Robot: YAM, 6 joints.
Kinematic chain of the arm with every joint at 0, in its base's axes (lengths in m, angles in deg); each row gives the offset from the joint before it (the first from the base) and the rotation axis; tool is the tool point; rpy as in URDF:
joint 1: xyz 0 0 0.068 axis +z
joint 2: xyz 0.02 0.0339 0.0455 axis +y
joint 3: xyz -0.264 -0.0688 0 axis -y
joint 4: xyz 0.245 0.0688 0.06 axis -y
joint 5: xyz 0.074 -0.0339 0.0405 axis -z
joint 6: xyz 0.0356 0 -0.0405 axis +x
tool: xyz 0 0 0 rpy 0 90 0
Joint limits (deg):
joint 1: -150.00..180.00
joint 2: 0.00..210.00
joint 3: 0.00..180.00
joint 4: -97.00..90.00
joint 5: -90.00..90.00
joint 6: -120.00..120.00
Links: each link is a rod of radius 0.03 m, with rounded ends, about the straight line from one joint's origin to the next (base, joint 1, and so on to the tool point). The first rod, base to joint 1, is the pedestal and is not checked.
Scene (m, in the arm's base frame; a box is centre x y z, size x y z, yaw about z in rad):
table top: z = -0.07
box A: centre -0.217 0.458 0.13 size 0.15 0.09 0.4 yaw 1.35
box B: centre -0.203 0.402 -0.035 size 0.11 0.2 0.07 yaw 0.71
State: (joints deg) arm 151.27 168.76 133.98 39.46 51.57 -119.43
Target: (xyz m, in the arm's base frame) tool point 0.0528 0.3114 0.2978
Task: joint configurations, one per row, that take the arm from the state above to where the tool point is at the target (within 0.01 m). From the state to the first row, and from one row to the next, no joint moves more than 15 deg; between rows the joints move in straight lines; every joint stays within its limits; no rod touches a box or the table.
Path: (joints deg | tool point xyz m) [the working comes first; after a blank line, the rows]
Joints at the target: 86.60 83.38 52.27 29.27 74.20 -119.43
Straight joint move there: touches box A.

1: 150.30 154.74 126.75 43.99 48.74 -119.52 | -0.5053 0.3190 0.1910
2: 149.32 140.73 119.52 48.52 45.92 -119.62 | -0.4705 0.3089 0.2932
3: 148.35 126.71 112.28 53.04 43.09 -119.72 | -0.4198 0.2874 0.3846
4: 147.38 112.69 105.05 57.57 40.26 -119.81 | -0.3563 0.2554 0.4614
5: 146.41 98.68 97.82 62.10 37.44 -119.90 | -0.2837 0.2144 0.5204
6: 145.43 84.66 90.59 66.63 34.61 -120.00 | -0.2058 0.1664 0.5599
7: 130.73 84.34 81.01 57.29 44.51 -119.86 | -0.1772 0.2440 0.5022
8: 116.02 84.02 71.43 47.95 54.41 -119.72 | -0.1152 0.3020 0.4360
9: 101.31 83.70 61.85 38.61 64.31 -119.57 | -0.0326 0.3263 0.3662
10: 86.60 83.38 52.27 29.27 74.20 -119.43 | 0.0528 0.3114 0.2978

